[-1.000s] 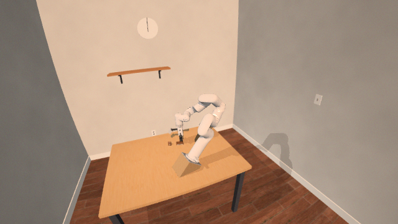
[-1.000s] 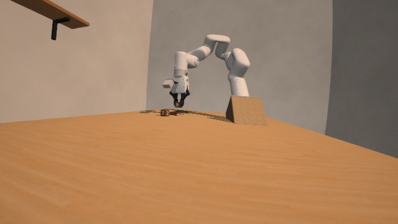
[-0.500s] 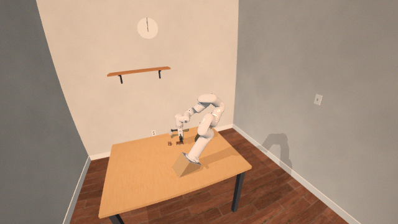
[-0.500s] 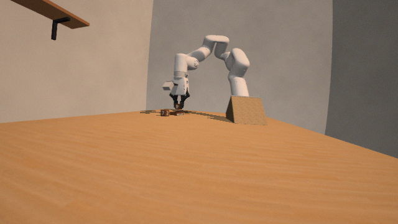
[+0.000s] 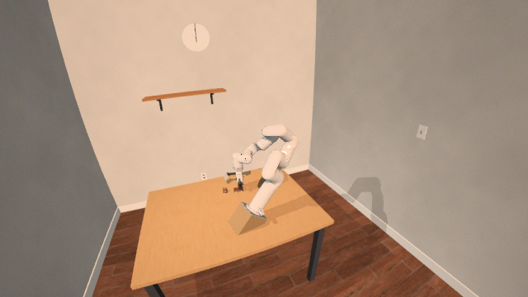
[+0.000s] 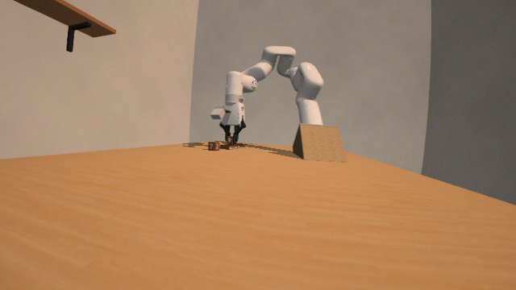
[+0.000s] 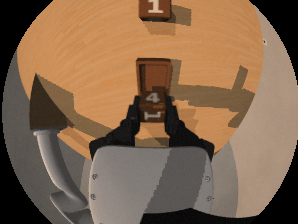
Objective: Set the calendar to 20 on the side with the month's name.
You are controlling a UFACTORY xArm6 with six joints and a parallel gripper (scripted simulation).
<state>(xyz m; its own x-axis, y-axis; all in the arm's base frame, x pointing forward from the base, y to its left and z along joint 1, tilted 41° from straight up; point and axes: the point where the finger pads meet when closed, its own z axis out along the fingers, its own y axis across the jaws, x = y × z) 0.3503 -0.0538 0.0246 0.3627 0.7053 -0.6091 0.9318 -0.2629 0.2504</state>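
The brown tray is 10 mm ahead of my hand, 20 mm to the left of it and 40 mm below it.
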